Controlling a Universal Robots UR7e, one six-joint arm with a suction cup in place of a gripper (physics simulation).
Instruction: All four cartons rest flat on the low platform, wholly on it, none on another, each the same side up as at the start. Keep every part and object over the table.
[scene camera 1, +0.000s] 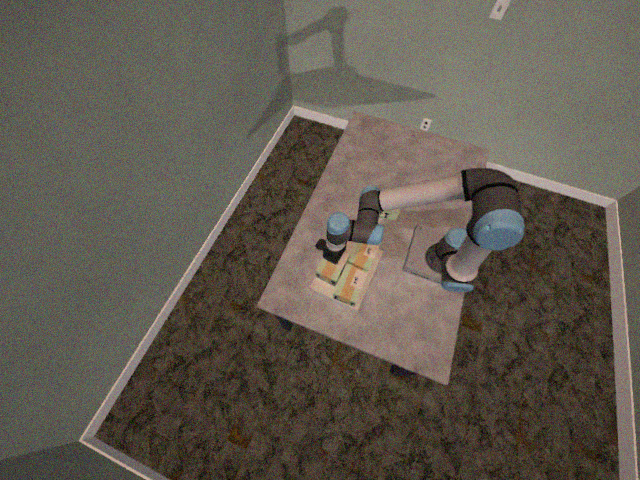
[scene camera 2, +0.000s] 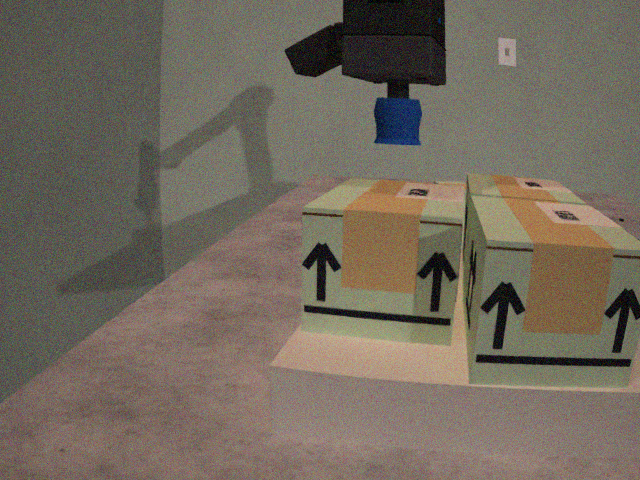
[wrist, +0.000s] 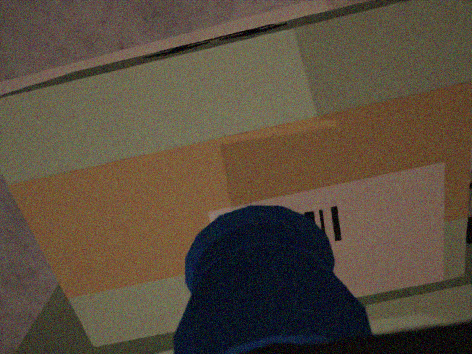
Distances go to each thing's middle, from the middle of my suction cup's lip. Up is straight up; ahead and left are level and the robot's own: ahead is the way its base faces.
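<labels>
I consider the low platform (scene camera 2: 395, 394): my suction cup is 160 mm above it, and it is also 30 mm to the left of the platform and 60 mm beyond it.
</labels>
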